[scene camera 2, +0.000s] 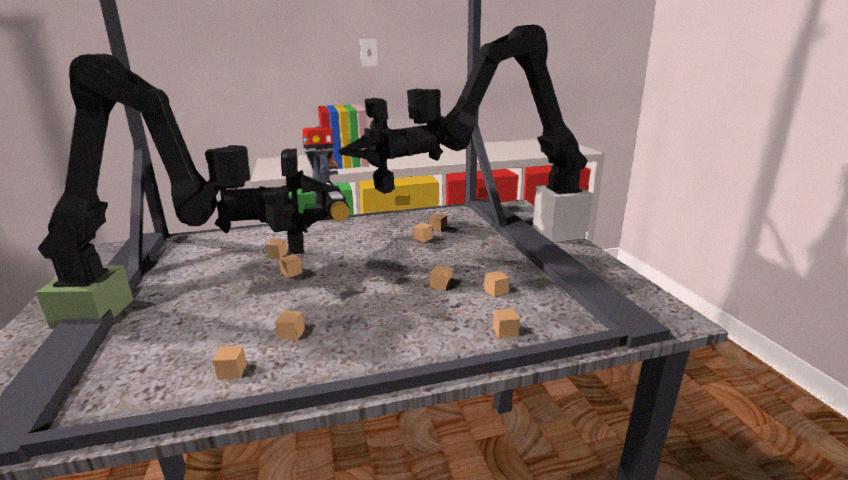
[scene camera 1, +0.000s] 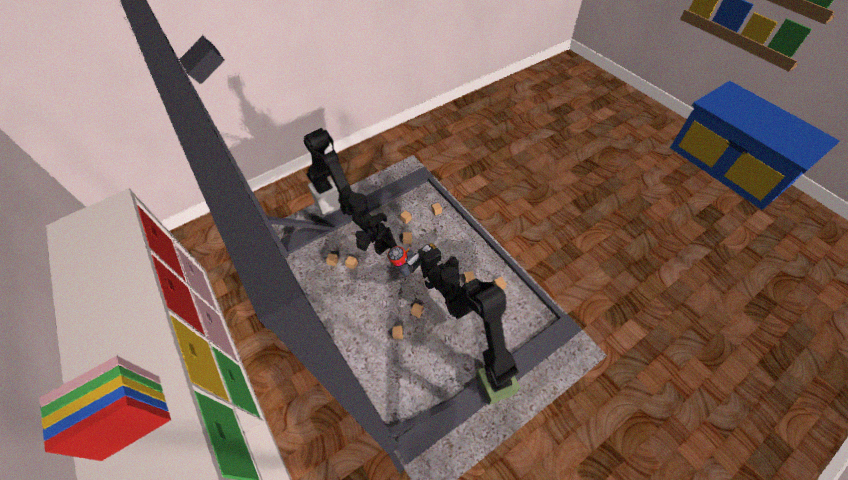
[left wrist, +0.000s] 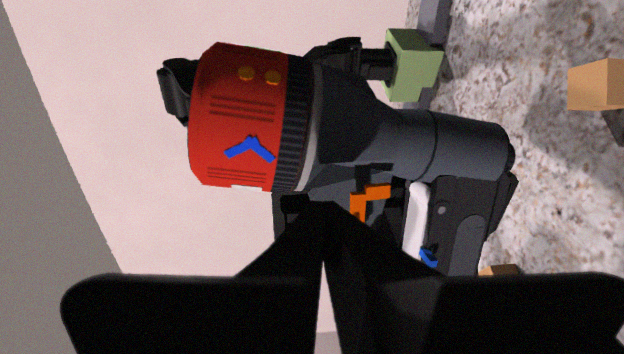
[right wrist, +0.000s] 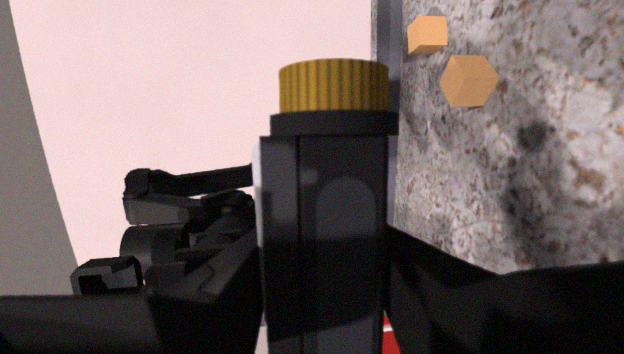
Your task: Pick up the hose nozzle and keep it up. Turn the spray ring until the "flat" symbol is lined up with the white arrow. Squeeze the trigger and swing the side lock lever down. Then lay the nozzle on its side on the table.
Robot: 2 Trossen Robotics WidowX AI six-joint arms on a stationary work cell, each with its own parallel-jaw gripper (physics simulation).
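Seen in the pictures: left gripper, fingertip midpoint: (scene camera 2: 339, 152) (scene camera 1: 397, 249) (left wrist: 321, 212); right gripper, fingertip midpoint: (scene camera 2: 340, 199) (scene camera 1: 419, 252) (right wrist: 317, 234); left arm's base, link origin: (scene camera 2: 563, 189) (scene camera 1: 323, 186); right arm's base, link origin: (scene camera 2: 81, 278) (scene camera 1: 498, 378) (left wrist: 388, 64).
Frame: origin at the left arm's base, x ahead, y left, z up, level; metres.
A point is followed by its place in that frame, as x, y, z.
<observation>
The dark grey hose nozzle (scene camera 1: 406, 269) @(0.599, 0.053, 0.096) (scene camera 2: 321, 163) @(0.579, 0.077, 0.125) (left wrist: 410, 140) @(0.568, 0.041, 0.100) (right wrist: 327, 165) @(0.576, 0.167, 0.066) is up above the table, its red spray ring (scene camera 1: 397, 256) @(0.592, 0.031, 0.187) (scene camera 2: 317, 137) @(0.581, 0.065, 0.173) (left wrist: 240, 115) @(0.553, 0.024, 0.166) on top. My right gripper (scene camera 2: 340, 199) @(0.551, 0.133, 0.067) (right wrist: 317, 234) @(0.551, 0.133, 0.067) is shut on its handle, near the yellow end cap (scene camera 2: 339, 210) @(0.559, 0.190, 0.065) (right wrist: 334, 86) @(0.574, 0.186, 0.064). My left gripper (scene camera 2: 342, 151) @(0.541, 0.056, 0.140) (left wrist: 321, 212) @(0.541, 0.056, 0.140) is shut and empty, close beside the nozzle. In the left wrist view the ring shows a blue V-shaped symbol (left wrist: 251, 146) @(0.551, 0.034, 0.164) and two yellow dots; an orange part (left wrist: 361, 198) @(0.557, 0.062, 0.121), a white strip (left wrist: 416, 215) @(0.574, 0.088, 0.085) and a small blue part (left wrist: 428, 257) @(0.554, 0.099, 0.084) show lower. The white arrow is not visible.
Several wooden cubes (scene camera 2: 289, 325) @(0.662, 0.300, -0.086) (scene camera 2: 229, 362) @(0.747, 0.379, -0.086) (scene camera 2: 506, 322) @(0.319, 0.389, -0.086) lie scattered on the speckled table (scene camera 1: 357, 309) @(0.529, -0.136, -0.115) (scene camera 2: 380, 356) @(0.527, 0.383, -0.115). Dark frame beams (scene camera 2: 297, 404) @(0.653, 0.469, -0.106) border the table, and a tall upright (scene camera 1: 202, 166) @(0.806, -0.278, 0.925) rises along one side.
</observation>
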